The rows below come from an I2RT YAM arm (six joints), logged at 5 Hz.
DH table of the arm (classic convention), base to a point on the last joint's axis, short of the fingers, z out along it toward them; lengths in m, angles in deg. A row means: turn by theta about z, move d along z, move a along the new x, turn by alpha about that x. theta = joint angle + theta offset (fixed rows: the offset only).
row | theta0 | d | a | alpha
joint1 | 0 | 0.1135 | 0.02 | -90
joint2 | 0 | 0 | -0.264 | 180
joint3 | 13.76 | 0 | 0.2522 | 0
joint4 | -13.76 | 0 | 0.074 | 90
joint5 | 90 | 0 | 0 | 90
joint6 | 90 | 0.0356 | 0 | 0
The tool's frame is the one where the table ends.
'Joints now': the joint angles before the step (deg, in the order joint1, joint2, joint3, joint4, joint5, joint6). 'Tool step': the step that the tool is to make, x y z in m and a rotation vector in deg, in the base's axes. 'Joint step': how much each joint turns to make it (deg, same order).
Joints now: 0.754, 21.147, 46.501, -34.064, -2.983, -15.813
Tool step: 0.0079, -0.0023, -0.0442, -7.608, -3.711, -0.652
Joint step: -1.618, -6.435, -12.701, 9.588, -0.023, -7.674
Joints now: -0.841, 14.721, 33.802, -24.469, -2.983, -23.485
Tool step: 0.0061, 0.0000, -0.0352, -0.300, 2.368, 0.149
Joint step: 0.022, -3.115, -7.526, 2.030, -0.088, -0.347
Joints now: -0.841, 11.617, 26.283, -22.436, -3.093, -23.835
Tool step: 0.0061, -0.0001, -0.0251, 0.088, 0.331, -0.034
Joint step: 0.003, -1.928, -5.924, 3.669, 0.025, 0.088
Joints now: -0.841, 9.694, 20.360, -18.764, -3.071, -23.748
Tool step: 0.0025, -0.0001, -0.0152, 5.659, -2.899, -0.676
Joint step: -0.043, -2.775, -4.875, 5.225, -0.020, 5.745
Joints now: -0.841, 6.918, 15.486, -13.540, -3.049, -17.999
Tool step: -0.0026, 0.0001, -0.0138, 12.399, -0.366, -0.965
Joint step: 0.045, -3.965, -3.282, 0.170, 0.024, 12.462
